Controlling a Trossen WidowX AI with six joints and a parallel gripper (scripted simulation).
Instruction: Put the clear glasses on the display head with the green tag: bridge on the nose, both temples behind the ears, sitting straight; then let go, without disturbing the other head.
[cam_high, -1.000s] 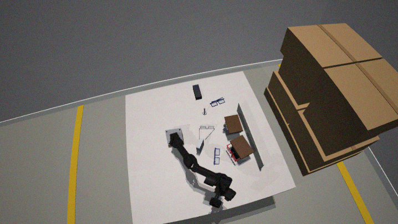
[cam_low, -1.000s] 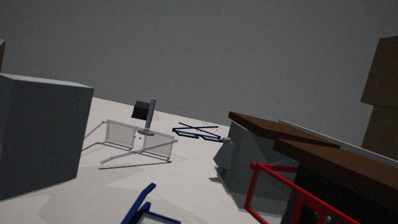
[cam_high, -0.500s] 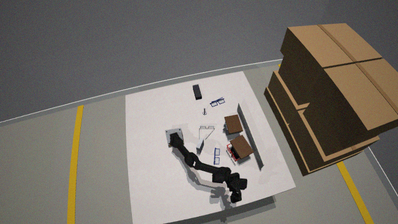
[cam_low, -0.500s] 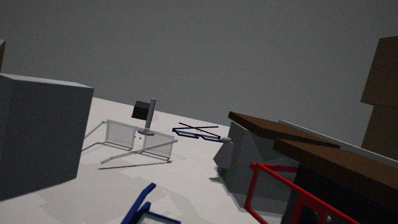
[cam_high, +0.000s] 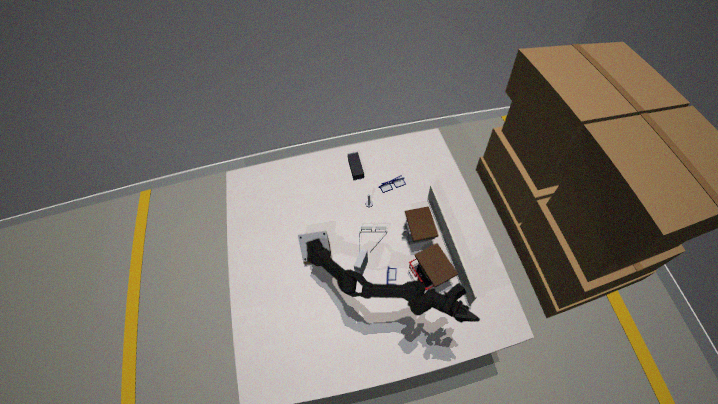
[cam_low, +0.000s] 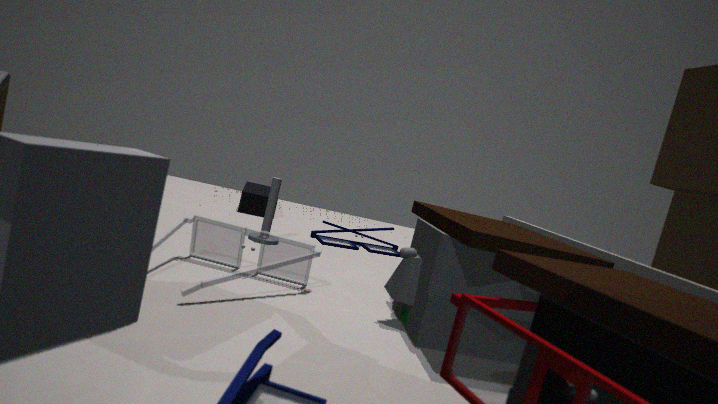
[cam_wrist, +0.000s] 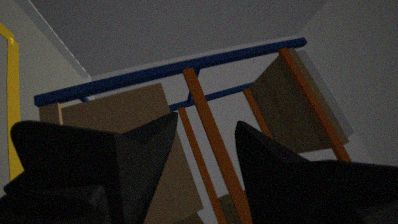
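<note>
Right now my gripper tip is 78 cm to the right of the small post, 35 cm above it and 16 cm past it. Round my gripper tip: black box: 103 cm to the left, 36 cm below, 17 cm behind; then grey block: 45 cm to the left, 32 cm below, 29 cm behind; then grey display head: 54 cm to the left, 32 cm below.
</note>
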